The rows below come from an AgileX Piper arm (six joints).
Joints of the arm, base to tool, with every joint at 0 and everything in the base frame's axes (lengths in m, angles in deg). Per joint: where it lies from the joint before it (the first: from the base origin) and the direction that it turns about. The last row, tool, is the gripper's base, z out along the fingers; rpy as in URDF.
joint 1: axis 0 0 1 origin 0.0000 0.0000 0.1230
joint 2: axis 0 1 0 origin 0.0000 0.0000 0.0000
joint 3: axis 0 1 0 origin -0.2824 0.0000 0.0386
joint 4: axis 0.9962 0 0.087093 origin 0.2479 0.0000 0.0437
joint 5: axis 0 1 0 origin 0.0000 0.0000 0.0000
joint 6: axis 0.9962 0 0.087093 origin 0.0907 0.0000 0.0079
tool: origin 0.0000 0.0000 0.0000 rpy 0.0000 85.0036 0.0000
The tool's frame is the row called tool.
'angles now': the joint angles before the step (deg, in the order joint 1, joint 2, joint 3, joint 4, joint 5, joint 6). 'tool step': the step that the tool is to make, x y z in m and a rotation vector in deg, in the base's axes. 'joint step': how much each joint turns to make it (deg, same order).
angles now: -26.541, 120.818, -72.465, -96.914, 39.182, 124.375
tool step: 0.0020, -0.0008, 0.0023, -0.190, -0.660, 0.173
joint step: -0.013, 0.014, -0.535, -0.258, -0.201, 0.286
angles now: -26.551, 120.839, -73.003, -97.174, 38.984, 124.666
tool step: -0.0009, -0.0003, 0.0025, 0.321, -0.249, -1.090
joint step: 0.015, -0.289, -0.265, 1.692, 0.489, -0.840
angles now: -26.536, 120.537, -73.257, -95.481, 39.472, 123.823
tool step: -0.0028, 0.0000, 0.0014, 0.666, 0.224, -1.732
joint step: 0.003, -0.347, -0.028, 2.655, 0.890, -1.464
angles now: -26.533, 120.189, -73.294, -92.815, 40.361, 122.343
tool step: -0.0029, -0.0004, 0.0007, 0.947, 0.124, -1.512
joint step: -0.135, -0.311, 0.010, 2.498, 0.478, -1.305
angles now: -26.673, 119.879, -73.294, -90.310, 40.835, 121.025
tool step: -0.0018, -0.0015, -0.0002, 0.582, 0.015, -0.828
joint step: -0.277, -0.045, -0.081, 1.213, 0.075, -0.613
